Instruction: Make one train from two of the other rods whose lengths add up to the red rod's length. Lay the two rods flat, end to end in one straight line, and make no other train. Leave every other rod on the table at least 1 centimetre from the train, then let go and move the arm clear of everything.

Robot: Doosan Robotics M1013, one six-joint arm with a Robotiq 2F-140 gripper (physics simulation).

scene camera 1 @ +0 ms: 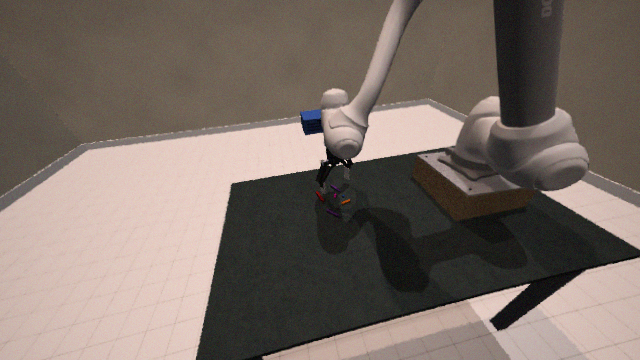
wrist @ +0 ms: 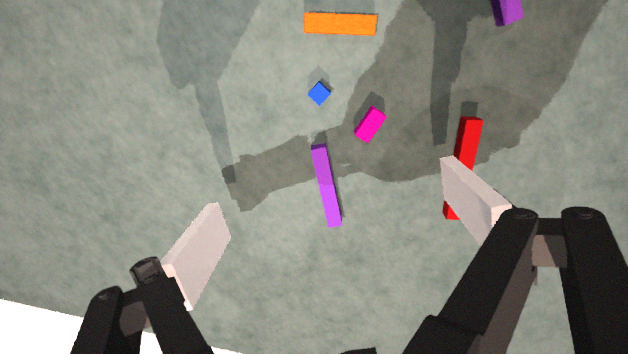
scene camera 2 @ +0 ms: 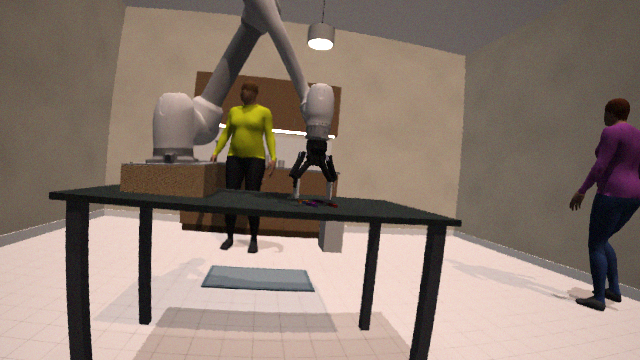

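Where they show: gripper, fingertip midpoint: (scene camera 1: 335, 184) (wrist: 328, 200) (scene camera 2: 312, 198); arm's base at its link origin: (scene camera 1: 469, 166) (scene camera 2: 173, 162).
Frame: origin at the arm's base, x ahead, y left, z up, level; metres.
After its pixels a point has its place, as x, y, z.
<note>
My gripper (scene camera 1: 335, 183) @(0.524, -0.205, -0.088) (scene camera 2: 312, 198) @(0.524, -0.205, -0.088) (wrist: 328, 200) @(0.524, -0.205, -0.088) is open and empty, low above the table. One purple rod (scene camera 1: 335, 188) @(0.524, -0.204, -0.108) (wrist: 326, 185) @(0.522, -0.203, -0.106) lies flat below, between the open fingers as seen in the wrist view. The red rod (scene camera 1: 320, 196) @(0.609, -0.176, -0.106) (wrist: 468, 142) @(0.607, -0.161, -0.106) lies partly hidden behind the right finger in the wrist view. A short magenta rod (scene camera 1: 335, 195) @(0.544, -0.156, -0.106) (wrist: 370, 124) @(0.544, -0.157, -0.106) and a small blue one (wrist: 319, 93) @(0.510, -0.143, -0.106) lie apart from each other beyond the first purple rod. The orange rod (scene camera 1: 345, 201) @(0.519, -0.103, -0.106) (wrist: 340, 24) @(0.517, -0.104, -0.106) lies farther up. Another purple rod (scene camera 1: 333, 213) @(0.593, -0.058, -0.107) (wrist: 507, 11) @(0.605, -0.087, -0.106) is cut off at the wrist view's top right.
The dark table (scene camera 1: 280, 280) @(0.852, 0.135, -0.116) (scene camera 2: 250, 203) @(0.300, -0.232, -0.116) carries the arm's brown base block (scene camera 1: 470, 202) @(0.150, 0.149, -0.022) (scene camera 2: 165, 179) @(-0.001, -0.139, -0.061). The table's edge shows at the wrist view's lower left. A person in yellow (scene camera 2: 247, 132) stands behind the table, and a person in purple (scene camera 2: 620, 160) stands at the right.
</note>
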